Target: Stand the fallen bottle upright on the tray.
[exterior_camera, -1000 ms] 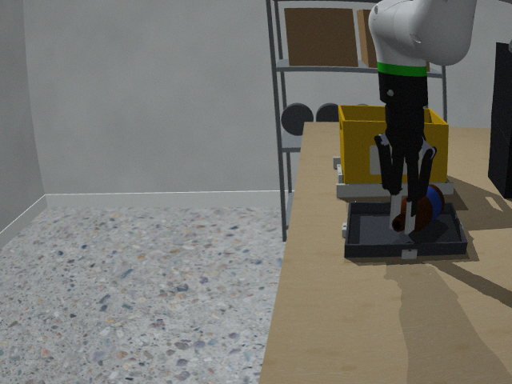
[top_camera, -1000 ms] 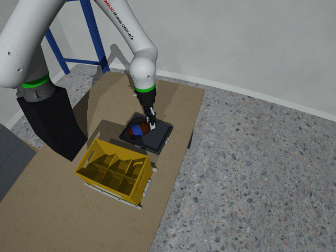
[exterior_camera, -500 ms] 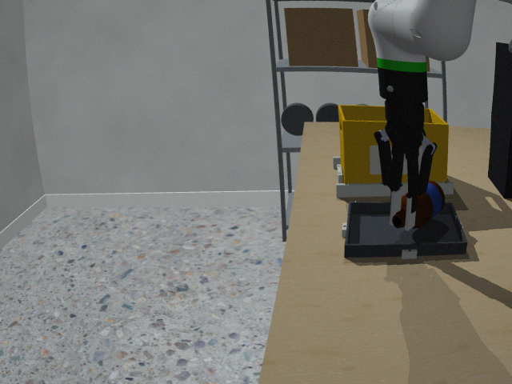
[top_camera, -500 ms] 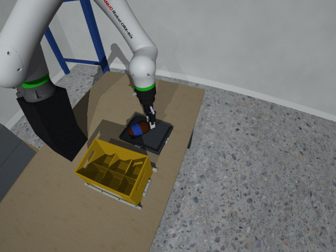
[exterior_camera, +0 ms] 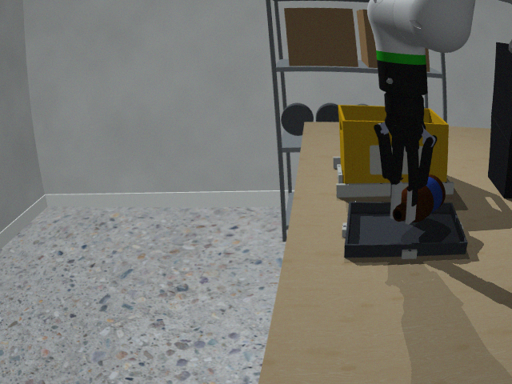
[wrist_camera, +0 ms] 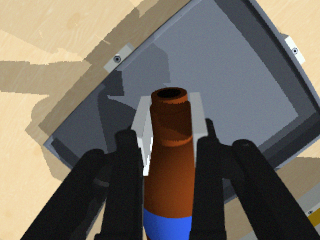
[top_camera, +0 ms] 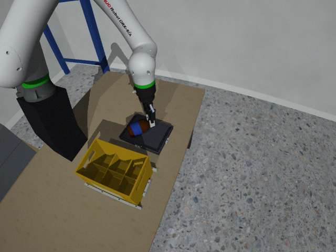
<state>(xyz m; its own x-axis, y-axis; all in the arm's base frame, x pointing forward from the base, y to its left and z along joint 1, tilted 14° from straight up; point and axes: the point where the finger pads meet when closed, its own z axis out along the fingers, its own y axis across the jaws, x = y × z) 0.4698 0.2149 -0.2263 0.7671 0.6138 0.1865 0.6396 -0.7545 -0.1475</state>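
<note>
My hand is 4 cm past the brown bottle, 4 cm to the left of it and 2 cm above it. From my hand the other things lie so: dark grey tray (2 cm behind, 4 cm to the right, 7 cm below); then yellow crate (8 cm behind, 33 cm to the right).
</note>
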